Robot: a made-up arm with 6 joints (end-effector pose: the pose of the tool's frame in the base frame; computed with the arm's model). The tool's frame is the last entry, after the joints.
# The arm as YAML. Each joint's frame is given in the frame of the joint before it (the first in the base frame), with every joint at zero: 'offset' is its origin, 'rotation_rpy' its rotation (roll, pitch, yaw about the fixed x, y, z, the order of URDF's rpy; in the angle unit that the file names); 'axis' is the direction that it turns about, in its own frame. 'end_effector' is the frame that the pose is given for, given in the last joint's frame.
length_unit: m
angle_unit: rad
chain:
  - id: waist
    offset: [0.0, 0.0, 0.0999]
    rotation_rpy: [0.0, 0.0, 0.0]
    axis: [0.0, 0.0, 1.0]
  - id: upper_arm
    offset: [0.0, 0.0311, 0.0]
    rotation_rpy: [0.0, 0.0, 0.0]
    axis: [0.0, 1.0, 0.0]
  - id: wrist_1
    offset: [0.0, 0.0, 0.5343]
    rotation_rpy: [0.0, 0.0, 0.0]
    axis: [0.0, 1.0, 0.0]
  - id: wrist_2
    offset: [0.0, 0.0, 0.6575]
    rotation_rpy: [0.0, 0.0, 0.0]
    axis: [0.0, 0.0, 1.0]
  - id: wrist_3
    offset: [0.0, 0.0, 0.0]
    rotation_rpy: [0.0, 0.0, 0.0]
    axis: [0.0, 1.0, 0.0]
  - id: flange
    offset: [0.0, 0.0, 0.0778]
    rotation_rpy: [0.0, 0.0, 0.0]
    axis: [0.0, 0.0, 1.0]
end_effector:
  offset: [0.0, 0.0, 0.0]
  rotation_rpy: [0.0, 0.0, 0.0]
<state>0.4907 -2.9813 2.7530 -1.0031 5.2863 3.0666</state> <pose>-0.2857 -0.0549 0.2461 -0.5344 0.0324 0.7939 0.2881</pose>
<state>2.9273 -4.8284 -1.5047 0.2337 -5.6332 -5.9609</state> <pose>-0.5371 0.0739 0.8826 0.2936 -0.0393 -0.9415 0.1606</pose>
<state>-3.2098 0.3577 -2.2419 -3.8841 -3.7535 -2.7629</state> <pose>0.3626 -0.0862 0.3860 0.7055 -0.2783 -0.4938 0.4255</pose>
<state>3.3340 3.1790 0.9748 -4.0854 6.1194 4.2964</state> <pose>0.6386 0.1032 -0.8169 -0.8487 -0.0242 -0.5029 0.1620</pose>
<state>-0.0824 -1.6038 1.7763 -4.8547 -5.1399 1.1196</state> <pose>-0.3960 0.1342 0.7601 0.0092 0.5539 0.7996 0.2321</pose>
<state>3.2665 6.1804 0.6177 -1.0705 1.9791 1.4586</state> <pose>-0.2853 -0.0040 1.1599 -0.4299 0.7723 0.4622 0.0718</pose>
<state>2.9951 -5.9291 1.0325 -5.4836 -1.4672 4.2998</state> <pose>-0.8172 0.1452 0.7760 -0.2836 0.2633 0.4948 0.7781</pose>
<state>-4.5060 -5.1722 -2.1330 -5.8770 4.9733 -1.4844</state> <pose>0.0264 -0.1327 0.6316 0.8969 0.0829 0.2538 0.3525</pose>
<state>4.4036 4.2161 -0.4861 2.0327 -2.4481 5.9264</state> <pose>0.2364 0.7853 -0.6394 -0.2495 -0.1971 0.7508 0.5790</pose>
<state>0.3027 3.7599 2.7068 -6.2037 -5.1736 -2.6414</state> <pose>-0.1208 0.0006 0.3323 -0.6008 0.0417 -0.7202 0.3444</pose>
